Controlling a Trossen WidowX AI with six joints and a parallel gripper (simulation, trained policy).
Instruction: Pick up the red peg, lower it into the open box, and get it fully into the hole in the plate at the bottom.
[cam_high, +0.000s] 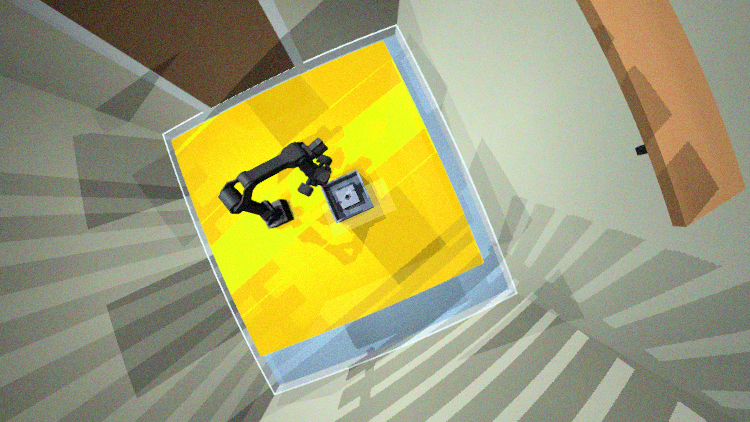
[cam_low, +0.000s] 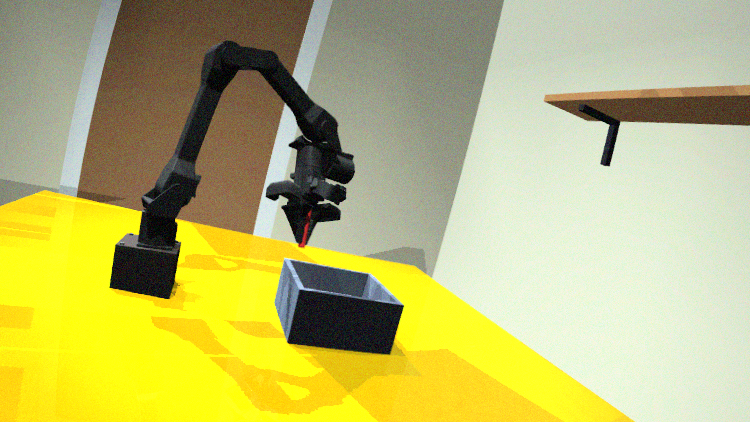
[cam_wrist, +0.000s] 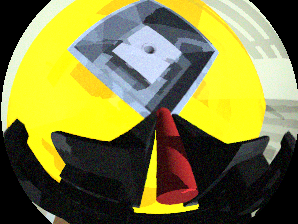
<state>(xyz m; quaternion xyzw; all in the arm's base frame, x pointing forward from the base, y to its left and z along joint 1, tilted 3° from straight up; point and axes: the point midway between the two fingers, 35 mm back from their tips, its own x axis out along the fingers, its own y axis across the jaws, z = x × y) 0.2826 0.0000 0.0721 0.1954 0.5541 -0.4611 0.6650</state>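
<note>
My gripper tip is now 9 cm to the left of the plate, 9 cm above it and 6 cm short of it. Also, from my gripper tip: grey box (11 cm below, 9 cm to the right, 6 cm ahead); red peg (3 cm above, 1 cm to the left).
</note>
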